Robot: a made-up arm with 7 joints. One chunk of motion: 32 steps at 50 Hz.
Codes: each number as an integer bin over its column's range. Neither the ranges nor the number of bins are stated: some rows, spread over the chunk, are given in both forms.
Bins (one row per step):
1: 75 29 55 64 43 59 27
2: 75 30 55 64 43 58 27
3: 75 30 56 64 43 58 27
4: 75 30 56 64 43 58 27
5: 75 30 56 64 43 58 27
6: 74 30 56 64 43 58 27
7: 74 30 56 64 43 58 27
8: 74 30 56 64 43 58 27
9: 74 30 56 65 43 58 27
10: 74 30 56 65 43 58 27
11: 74 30 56 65 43 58 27
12: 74 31 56 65 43 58 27
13: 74 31 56 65 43 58 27
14: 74 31 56 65 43 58 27
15: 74 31 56 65 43 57 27
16: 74 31 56 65 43 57 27
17: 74 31 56 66 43 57 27
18: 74 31 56 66 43 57 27
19: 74 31 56 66 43 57 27
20: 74 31 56 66 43 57 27
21: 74 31 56 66 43 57 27
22: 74 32 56 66 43 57 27
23: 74 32 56 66 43 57 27
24: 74 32 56 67 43 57 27
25: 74 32 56 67 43 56 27
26: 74 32 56 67 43 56 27
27: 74 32 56 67 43 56 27
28: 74 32 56 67 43 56 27
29: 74 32 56 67 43 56 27
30: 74 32 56 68 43 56 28
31: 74 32 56 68 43 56 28
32: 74 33 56 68 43 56 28
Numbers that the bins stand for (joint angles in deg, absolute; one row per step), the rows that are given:
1: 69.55 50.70 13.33 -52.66 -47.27 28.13 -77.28
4: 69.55 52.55 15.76 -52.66 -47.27 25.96 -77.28
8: 66.82 52.55 15.76 -52.66 -47.27 25.96 -77.28
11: 66.82 52.55 15.76 -51.13 -47.27 25.96 -77.28
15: 66.82 54.39 15.76 -51.13 -47.27 23.79 -77.28
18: 66.82 54.39 15.76 -49.61 -47.27 23.79 -77.28
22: 66.82 56.24 15.76 -49.61 -47.27 23.79 -77.28
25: 66.82 56.24 15.76 -48.09 -47.27 21.62 -77.28
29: 66.82 56.24 15.76 -48.09 -47.27 21.62 -77.28
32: 66.82 58.09 15.76 -46.57 -47.27 21.62 -73.84
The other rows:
2: 69.55 52.55 13.33 -52.66 -47.27 25.96 -77.28
3: 69.55 52.55 15.76 -52.66 -47.27 25.96 -77.28
5: 69.55 52.55 15.76 -52.66 -47.27 25.96 -77.28
6: 66.82 52.55 15.76 -52.66 -47.27 25.96 -77.28
7: 66.82 52.55 15.76 -52.66 -47.27 25.96 -77.28
9: 66.82 52.55 15.76 -51.13 -47.27 25.96 -77.28
10: 66.82 52.55 15.76 -51.13 -47.27 25.96 -77.28
12: 66.82 54.39 15.76 -51.13 -47.27 25.96 -77.28
13: 66.82 54.39 15.76 -51.13 -47.27 25.96 -77.28
14: 66.82 54.39 15.76 -51.13 -47.27 25.96 -77.28
16: 66.82 54.39 15.76 -51.13 -47.27 23.79 -77.28
17: 66.82 54.39 15.76 -49.61 -47.27 23.79 -77.28
19: 66.82 54.39 15.76 -49.61 -47.27 23.79 -77.28
20: 66.82 54.39 15.76 -49.61 -47.27 23.79 -77.28
21: 66.82 54.39 15.76 -49.61 -47.27 23.79 -77.28
23: 66.82 56.24 15.76 -49.61 -47.27 23.79 -77.28
24: 66.82 56.24 15.76 -48.09 -47.27 23.79 -77.28
26: 66.82 56.24 15.76 -48.09 -47.27 21.62 -77.28
27: 66.82 56.24 15.76 -48.09 -47.27 21.62 -77.28
28: 66.82 56.24 15.76 -48.09 -47.27 21.62 -77.28
30: 66.82 56.24 15.76 -46.57 -47.27 21.62 -73.84
31: 66.82 56.24 15.76 -46.57 -47.27 21.62 -73.84

